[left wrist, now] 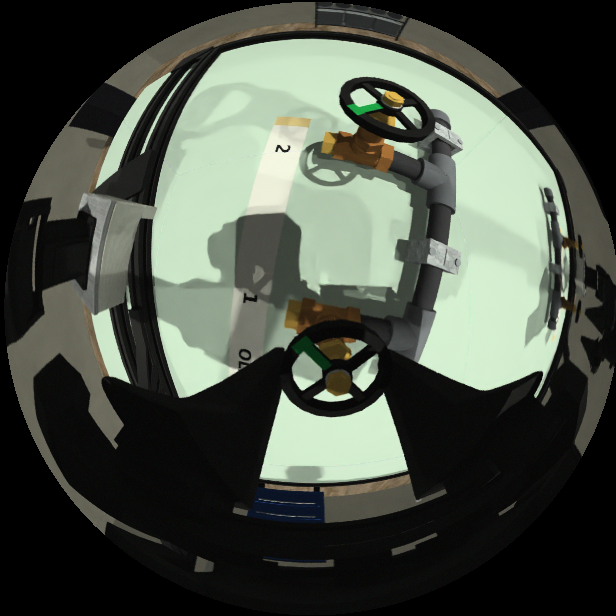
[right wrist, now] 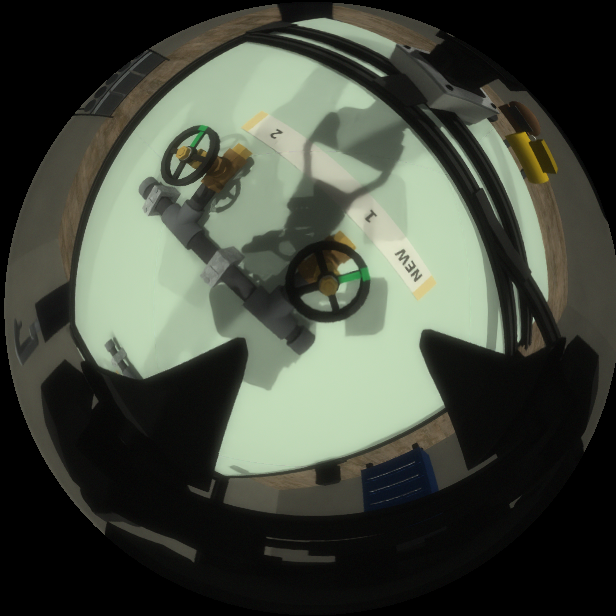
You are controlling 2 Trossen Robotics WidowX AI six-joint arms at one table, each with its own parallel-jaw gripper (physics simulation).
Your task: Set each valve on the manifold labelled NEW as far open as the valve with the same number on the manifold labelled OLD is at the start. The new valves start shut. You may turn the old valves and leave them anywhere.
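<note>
In the left wrist view the OLD manifold lies below me: a grey pipe (left wrist: 436, 229) with two brass valves. My left gripper (left wrist: 336, 373) is shut on the black handwheel of old valve 1 (left wrist: 336, 367); its green spoke points up and to the left. Old valve 2 (left wrist: 386, 109) stands farther off, its green spoke pointing left. In the right wrist view the NEW manifold has valve 1 (right wrist: 327, 279) with its green spoke pointing right, and valve 2 (right wrist: 190, 154) farther left. My right gripper (right wrist: 330, 367) is open and empty, above and short of new valve 1.
White label strips lie beside each manifold, marked OLD (left wrist: 258, 247) and NEW (right wrist: 344, 201). Black cables (right wrist: 488, 218) run along the table's edge. A blue crate (right wrist: 397, 478) stands off the table and a yellow object (right wrist: 534, 155) beyond the cables.
</note>
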